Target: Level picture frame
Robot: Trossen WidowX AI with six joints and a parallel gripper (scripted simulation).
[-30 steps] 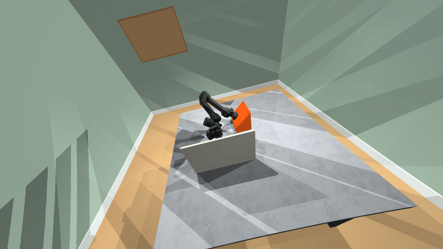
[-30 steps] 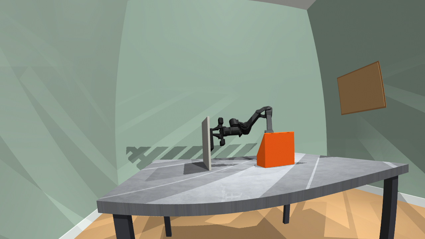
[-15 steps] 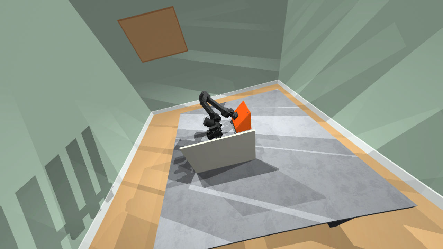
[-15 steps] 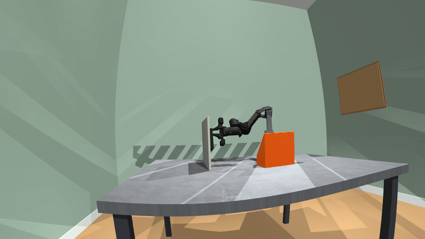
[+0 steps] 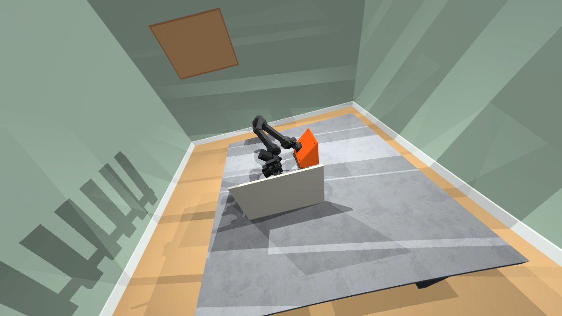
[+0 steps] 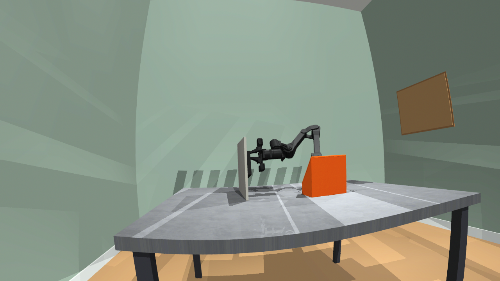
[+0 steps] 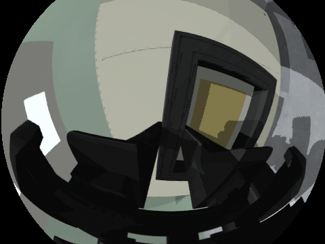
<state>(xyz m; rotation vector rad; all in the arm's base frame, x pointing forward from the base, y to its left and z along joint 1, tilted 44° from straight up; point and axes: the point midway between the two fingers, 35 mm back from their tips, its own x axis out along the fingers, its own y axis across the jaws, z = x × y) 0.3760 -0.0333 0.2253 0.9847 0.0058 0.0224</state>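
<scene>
Now: the picture frame 50 mm below my gripper tip and 10 mm to the left of it. Also, from my gripper tip: wall panel 70 mm below, 20 mm ahead, 10 mm to the right.
</scene>
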